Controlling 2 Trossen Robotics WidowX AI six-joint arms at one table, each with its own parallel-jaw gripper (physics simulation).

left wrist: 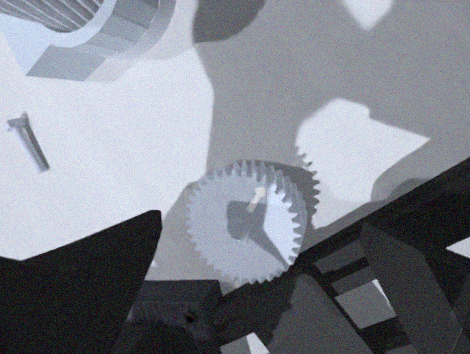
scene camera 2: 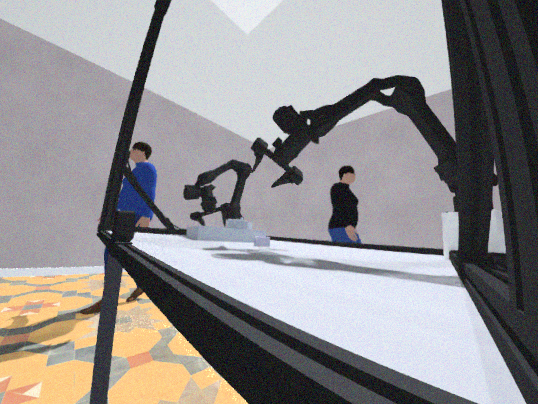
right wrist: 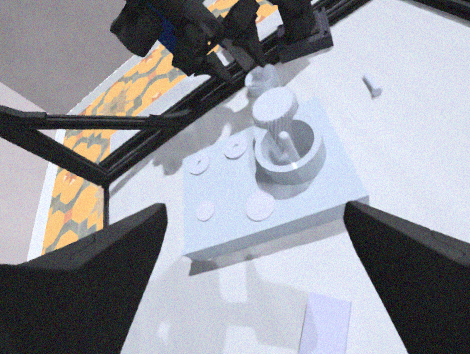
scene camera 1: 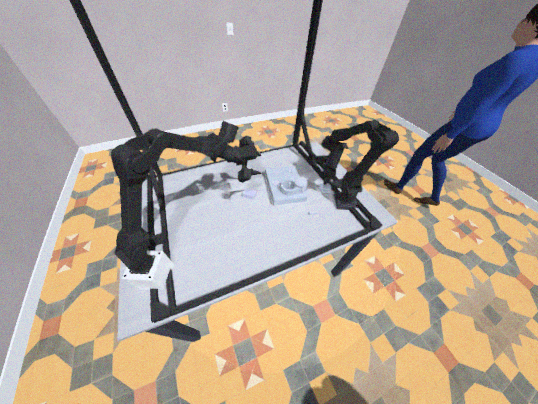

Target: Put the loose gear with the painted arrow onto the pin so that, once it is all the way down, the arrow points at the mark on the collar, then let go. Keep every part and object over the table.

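Frame: origin at the left arm's base, x ahead, y left, z up, level; millimetres.
Seen in the pictures: left gripper, fingertip midpoint: (left wrist: 261,225) (right wrist: 248,75) (scene camera 1: 324,182); right gripper, fingertip midpoint: (scene camera 2: 261,179) (right wrist: 255,211) (scene camera 1: 260,164); left arm's base, origin of the base link: (right wrist: 301,29) (scene camera 1: 346,199); right arm's base, origin of the base link: (scene camera 1: 142,264).
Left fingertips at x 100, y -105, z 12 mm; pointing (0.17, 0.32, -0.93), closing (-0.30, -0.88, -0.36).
Note:
Offsets run from my left fingertips to a thing's top centre. "pt": to the spot under its first point.
The loose gear {5 mm back, 18 mm left, 11 mm down} (left wrist: 210,220) (right wrist: 261,82) lies on the table beyond the block. Its pale painted arrow {7 mm ahead, 6 mm left, 11 mm down} (left wrist: 256,198) points toward the top in the left wrist view. My left gripper (left wrist: 261,225) (right wrist: 248,75) is open above the gear, a finger to either side; the gear is not gripped. The pin {200 mm ahead, 77 mm left, 52 mm up} (right wrist: 287,142) stands inside the round collar {pt 241 mm ahead, 83 mm left, 24 mm up} (right wrist: 295,175) on the pale blue block {207 mm ahead, 17 mm left, 38 mm up} (right wrist: 225,190) (scene camera 2: 215,233). A small bright mark {pt 236 mm ahead, 86 mm left, 38 mm up} (right wrist: 294,165) shows on the collar. My right gripper (right wrist: 255,211) (scene camera 2: 264,178) is open and empty, high above the table.
A second, tall gear {142 mm ahead, 63 mm left, 46 mm up} (right wrist: 275,107) stands on the block beside the collar. Flat round discs lie on the block's top. A lilac block {395 mm ahead, 97 mm left, 12 mm down} (right wrist: 326,322) (scene camera 1: 250,193) lies near it, and a small bolt {75 mm ahead, 193 mm left, 20 mm down} (right wrist: 371,86) (left wrist: 32,142) lies apart. The black frame rail runs close behind the loose gear.

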